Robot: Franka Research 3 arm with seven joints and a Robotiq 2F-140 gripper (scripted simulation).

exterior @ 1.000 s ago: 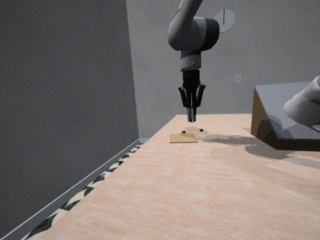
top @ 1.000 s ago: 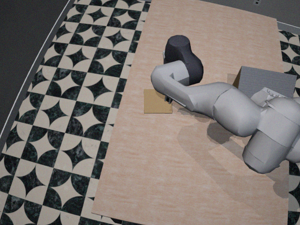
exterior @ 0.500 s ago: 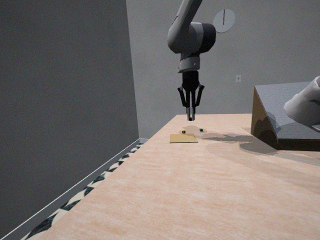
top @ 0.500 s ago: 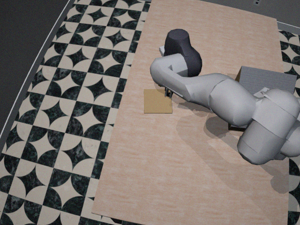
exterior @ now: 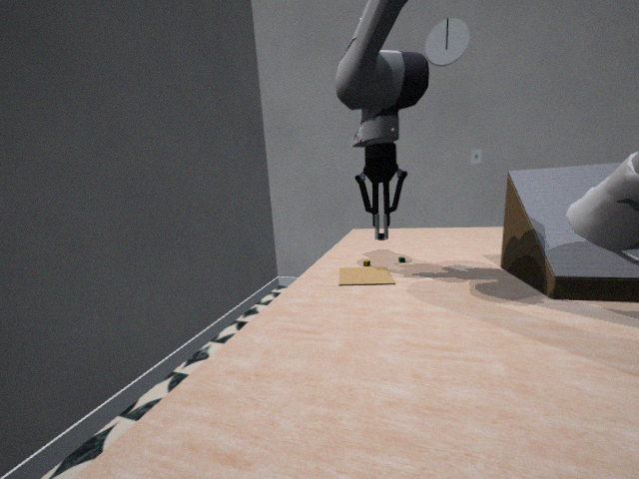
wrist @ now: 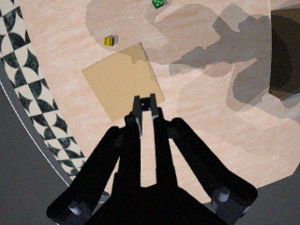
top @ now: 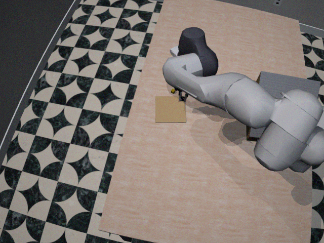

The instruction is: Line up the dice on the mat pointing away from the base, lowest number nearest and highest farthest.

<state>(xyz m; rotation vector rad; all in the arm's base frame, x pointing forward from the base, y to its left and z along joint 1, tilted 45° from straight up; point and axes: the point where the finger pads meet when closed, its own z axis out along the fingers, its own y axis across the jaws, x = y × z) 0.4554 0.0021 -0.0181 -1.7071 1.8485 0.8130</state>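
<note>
Right now the tan mat is 140 mm below my hand and 50 mm ahead of it. The rest, counted from my hand: yellow die: 130 mm below, 100 mm to the right, 50 mm ahead; green die: 150 mm to the right, 130 mm below, 60 mm behind; black die: 30 mm below.
</note>
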